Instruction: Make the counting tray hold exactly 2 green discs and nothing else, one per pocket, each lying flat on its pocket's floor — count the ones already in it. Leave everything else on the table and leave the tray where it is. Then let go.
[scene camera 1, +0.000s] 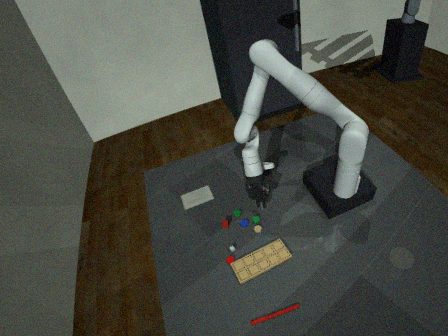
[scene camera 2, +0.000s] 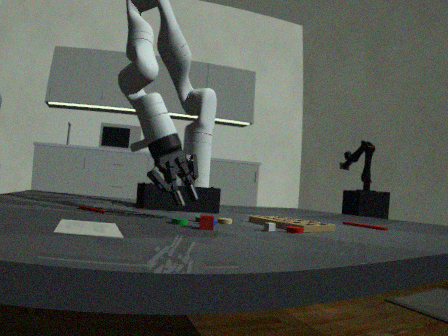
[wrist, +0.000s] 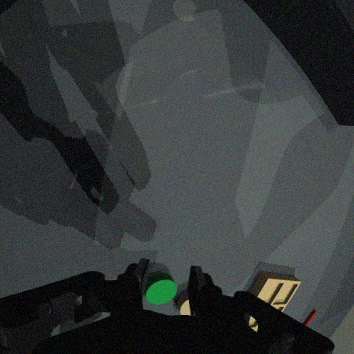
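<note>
Two green discs lie on the table: one green disc (scene camera 1: 237, 213) (scene camera 2: 180, 221) is farther left in scene camera 1, and the other green disc (scene camera 1: 256, 219) (scene camera 2: 198, 219) (wrist: 161, 292) is nearer the gripper. My gripper (scene camera 1: 261, 205) (scene camera 2: 188, 201) (wrist: 168, 273) is partly open, with nothing between its fingers. It hangs tilted above the table, beyond the nearer green disc in scene camera 1. The wooden counting tray (scene camera 1: 266, 270) (scene camera 2: 320, 228) (wrist: 288, 276) lies flat with two rows of pockets. No disc shows in its pockets in scene camera 1.
A blue piece (scene camera 1: 244, 223) and a tan disc (scene camera 1: 258, 229) (scene camera 2: 225, 221) (wrist: 185, 307) lie near the green discs. A red block (scene camera 1: 225, 224) (scene camera 2: 206, 222), white cube (scene camera 1: 232, 248) (scene camera 2: 270, 227), red disc (scene camera 1: 230, 260) (scene camera 2: 295, 230), pale sheet (scene camera 1: 197, 197) and red bar (scene camera 1: 275, 314) are also on the table.
</note>
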